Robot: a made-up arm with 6 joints. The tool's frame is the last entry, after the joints.
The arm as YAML. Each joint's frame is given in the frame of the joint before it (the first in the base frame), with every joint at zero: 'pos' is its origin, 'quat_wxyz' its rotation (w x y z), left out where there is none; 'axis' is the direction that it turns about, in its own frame. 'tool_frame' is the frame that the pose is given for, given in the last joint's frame.
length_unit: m
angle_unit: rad
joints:
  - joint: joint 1
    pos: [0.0, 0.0, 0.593]
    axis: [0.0, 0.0, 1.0]
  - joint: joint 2
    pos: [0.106, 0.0, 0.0]
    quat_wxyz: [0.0, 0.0, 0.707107, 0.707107]
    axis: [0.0, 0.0, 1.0]
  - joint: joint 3
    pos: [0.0, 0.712, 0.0]
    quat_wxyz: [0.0, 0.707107, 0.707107, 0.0]
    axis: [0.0, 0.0, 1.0]
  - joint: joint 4
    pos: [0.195, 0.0, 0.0]
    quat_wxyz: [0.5, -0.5, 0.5, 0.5]
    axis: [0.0, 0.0, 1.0]
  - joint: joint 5
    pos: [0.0, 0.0, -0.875]
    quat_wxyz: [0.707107, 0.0, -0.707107, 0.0]
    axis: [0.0, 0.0, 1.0]
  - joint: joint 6
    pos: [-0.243, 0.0, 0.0]
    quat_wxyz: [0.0, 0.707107, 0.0, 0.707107]
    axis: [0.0, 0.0, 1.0]
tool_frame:
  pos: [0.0, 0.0, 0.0]
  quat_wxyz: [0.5, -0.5, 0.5, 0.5]
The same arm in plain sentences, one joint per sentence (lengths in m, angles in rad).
The arm has six revolute joints in a row. What follows holds with every joint at zero, and every direction is one of the base frame's.
The first joint is mounted 0.593 m along +z from the base frame's origin and rotates about +z.
The second joint is mounted 0.106 m along +x from the first joint and rotates about +y.
The third joint is mounted 0.712 m along +z from the second joint and rotates about -y.
The fourth joint is mounted 0.195 m along +z from the third joint and rotates about -x.
The fifth joint is mounted 0.875 m along +x from the fourth joint and rotates about -y.
The sixth joint is mounted 0.243 m along +x from the fifth joint and rotates about -x.
The tool frame, which is the frame that the pose is given for, is mounted at the same point as the sixth joint; its axes are parallel to the base frame's.

